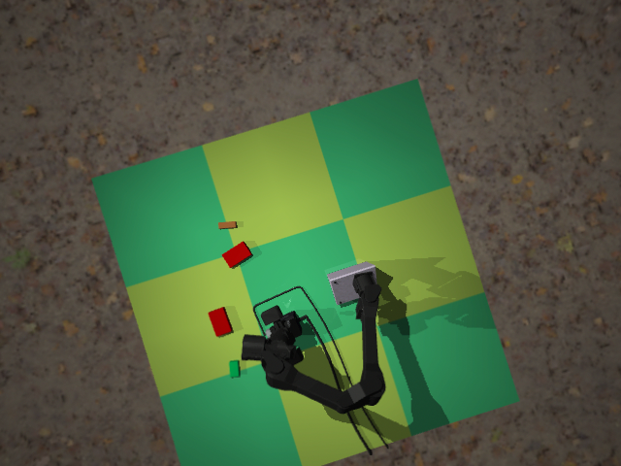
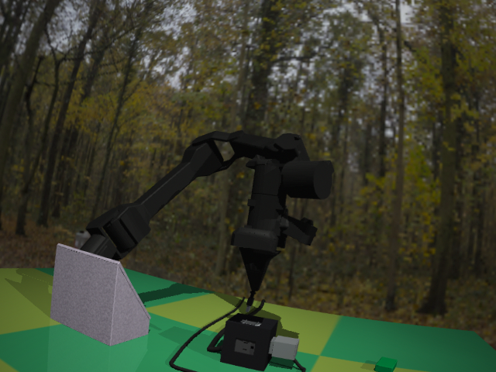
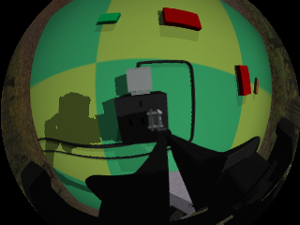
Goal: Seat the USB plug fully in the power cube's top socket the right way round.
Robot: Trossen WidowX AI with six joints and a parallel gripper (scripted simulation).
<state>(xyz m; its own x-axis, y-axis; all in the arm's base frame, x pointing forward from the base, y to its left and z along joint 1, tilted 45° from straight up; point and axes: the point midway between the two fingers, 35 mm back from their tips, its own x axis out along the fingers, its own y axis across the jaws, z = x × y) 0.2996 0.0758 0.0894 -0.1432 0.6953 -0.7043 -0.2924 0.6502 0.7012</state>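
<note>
Now: the dark USB plug 2 cm below my gripper tip. From my gripper tip the other things lie so: green block (22 cm ahead, 15 cm to the left, 13 cm below); brown block (39 cm to the right, 16 cm ahead, 13 cm below); light USB socket (7 cm below, 1 cm to the left).
</note>
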